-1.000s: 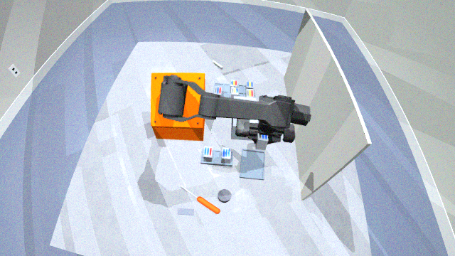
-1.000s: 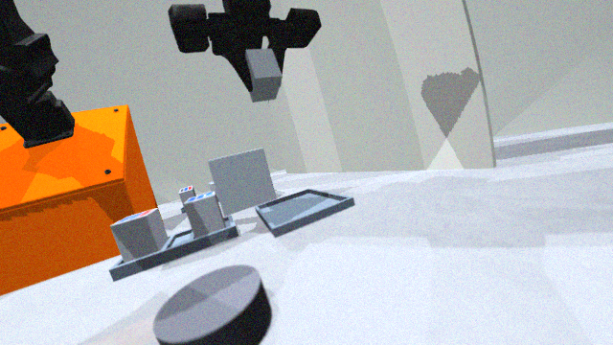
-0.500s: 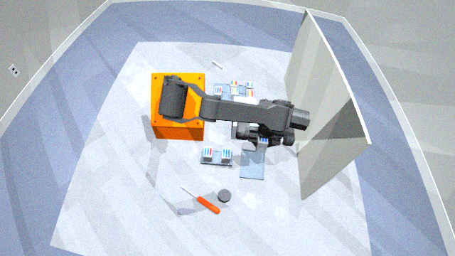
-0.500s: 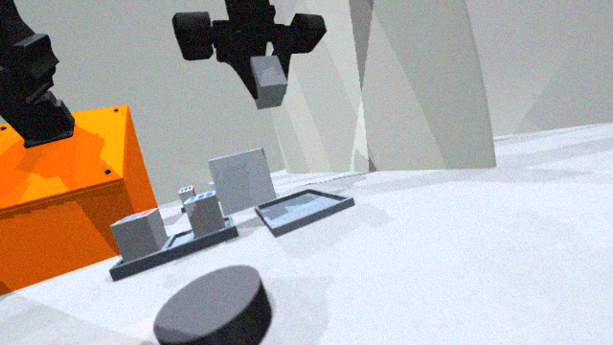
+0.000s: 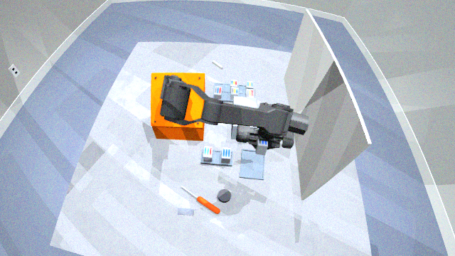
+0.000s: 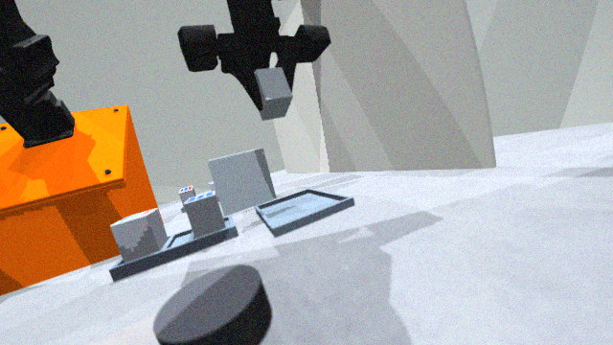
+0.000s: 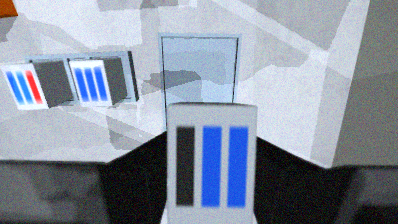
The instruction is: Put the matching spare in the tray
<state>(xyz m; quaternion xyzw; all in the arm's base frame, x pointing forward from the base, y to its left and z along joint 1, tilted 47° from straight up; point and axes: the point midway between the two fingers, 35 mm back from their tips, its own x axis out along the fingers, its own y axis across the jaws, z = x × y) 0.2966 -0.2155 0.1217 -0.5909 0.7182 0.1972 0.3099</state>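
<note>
Right now the shallow tray is 13 cm below my gripper tip. From my gripper tip the other things lie so: dark puck: 13 cm behind, 13 cm to the right, 13 cm below; then rack: 15 cm behind, 4 cm to the left, 13 cm below; then grey spare block: 3 cm above.
</note>
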